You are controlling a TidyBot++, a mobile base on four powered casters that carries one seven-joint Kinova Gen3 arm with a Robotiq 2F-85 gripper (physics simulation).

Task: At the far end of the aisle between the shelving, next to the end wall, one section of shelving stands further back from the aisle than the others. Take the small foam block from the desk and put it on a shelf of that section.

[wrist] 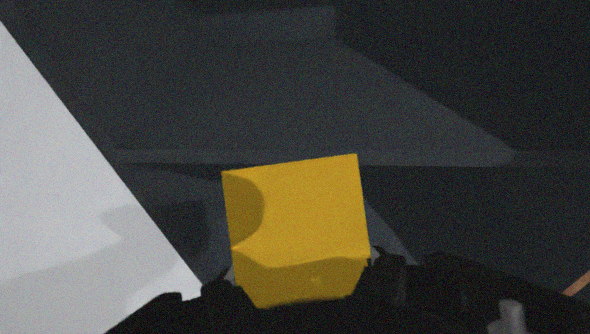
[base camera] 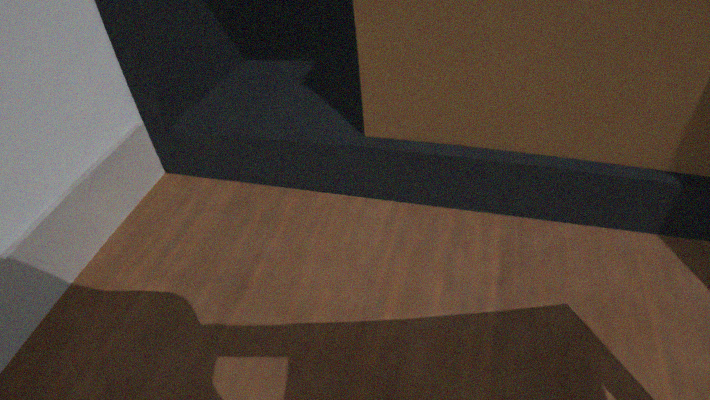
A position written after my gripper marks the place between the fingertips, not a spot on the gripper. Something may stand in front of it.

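Observation:
My gripper [wrist: 303, 265] is visible to me. So is a yellow foam block [wrist: 298, 231], though in the base camera view the block is out of frame.

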